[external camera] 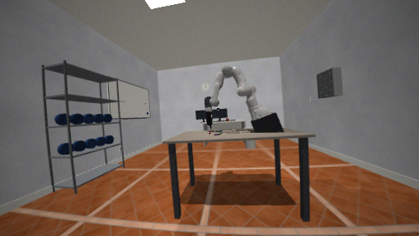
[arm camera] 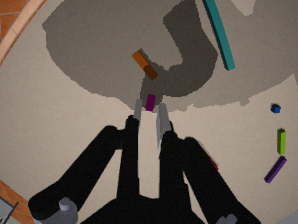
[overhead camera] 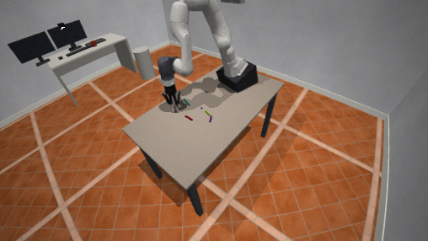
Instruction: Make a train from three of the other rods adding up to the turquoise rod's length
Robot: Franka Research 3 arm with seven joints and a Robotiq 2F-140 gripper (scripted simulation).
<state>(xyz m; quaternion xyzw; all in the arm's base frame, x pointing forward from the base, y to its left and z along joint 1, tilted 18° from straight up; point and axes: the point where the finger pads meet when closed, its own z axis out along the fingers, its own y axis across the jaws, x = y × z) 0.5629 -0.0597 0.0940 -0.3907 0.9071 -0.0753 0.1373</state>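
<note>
Now: the magenta rod 50 mm below my hand. Round my hand: orange rod (30 mm behind, 50 mm to the right, 50 mm below); red rod (30 mm behind, 120 mm to the left, 50 mm below); turquoise rod (130 mm behind, 40 mm to the right, 50 mm below).
</note>
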